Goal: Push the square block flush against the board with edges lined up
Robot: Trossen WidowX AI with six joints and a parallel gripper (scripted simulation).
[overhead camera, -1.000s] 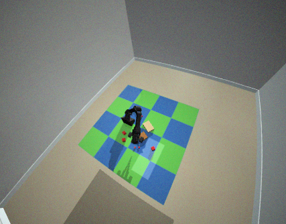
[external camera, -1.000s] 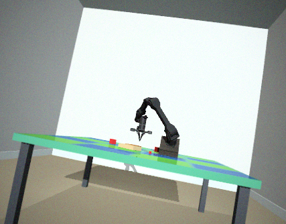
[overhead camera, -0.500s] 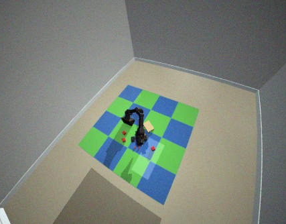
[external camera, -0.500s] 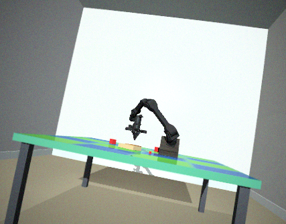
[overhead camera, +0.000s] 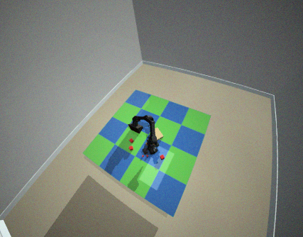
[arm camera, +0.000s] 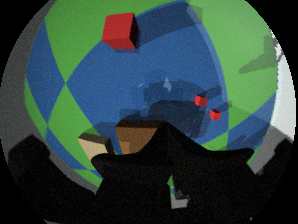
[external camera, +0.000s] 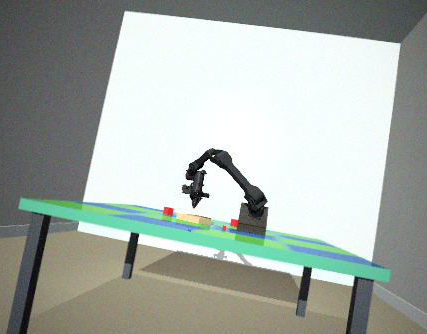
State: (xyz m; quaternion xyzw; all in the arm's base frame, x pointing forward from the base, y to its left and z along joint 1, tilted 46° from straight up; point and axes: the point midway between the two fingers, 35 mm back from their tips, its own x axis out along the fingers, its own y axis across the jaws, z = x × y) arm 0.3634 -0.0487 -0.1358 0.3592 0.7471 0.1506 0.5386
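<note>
Right now the brown square block is 60 mm behind my gripper tip, 60 mm to the left of it and 50 mm below it. The rest, counted from my gripper tip: pale tan board (80 mm behind, 220 mm to the left, 50 mm below).
</note>
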